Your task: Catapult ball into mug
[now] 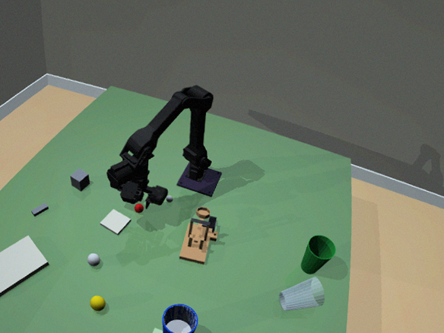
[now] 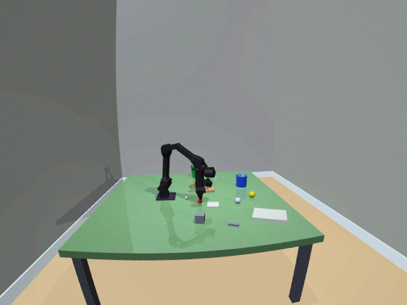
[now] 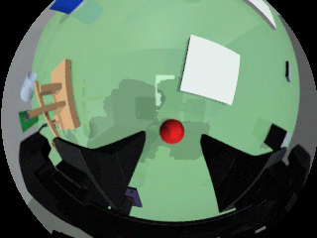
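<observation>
My gripper tip is now 20 mm above the red ball. Round my gripper tip: white tile (80 mm ahead, 50 mm to the right, 30 mm below); then small white ball (100 mm behind, 80 mm to the left, 20 mm below); then wooden catapult (240 mm to the left, 20 mm above).
</observation>
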